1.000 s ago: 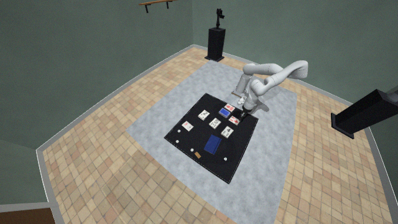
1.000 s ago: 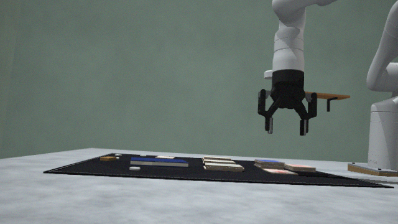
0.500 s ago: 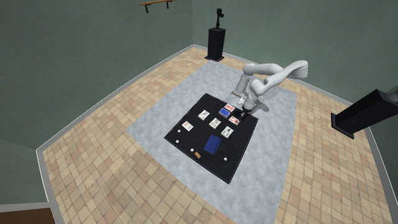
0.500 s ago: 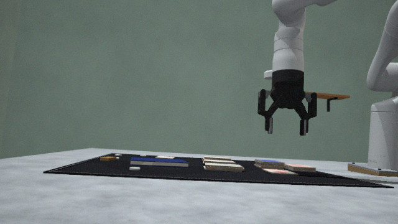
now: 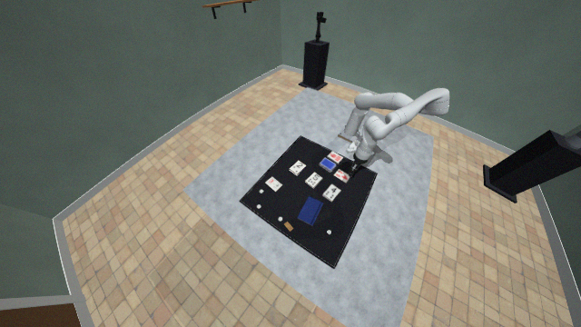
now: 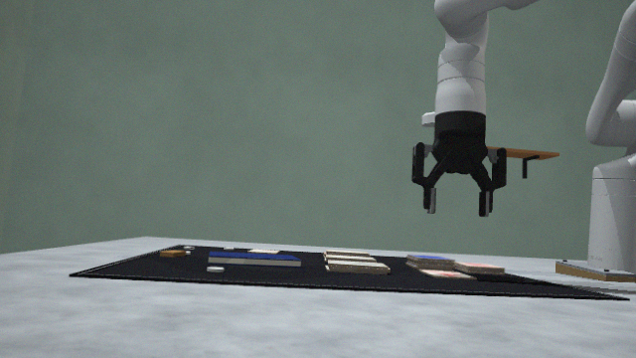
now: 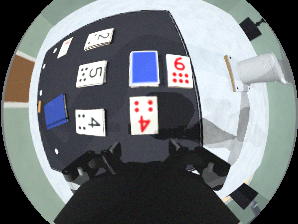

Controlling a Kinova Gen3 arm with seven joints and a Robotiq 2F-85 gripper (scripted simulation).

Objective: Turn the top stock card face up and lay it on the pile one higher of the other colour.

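Right now the blue-backed card is 100 mm below my hand and 40 mm to the right of it.
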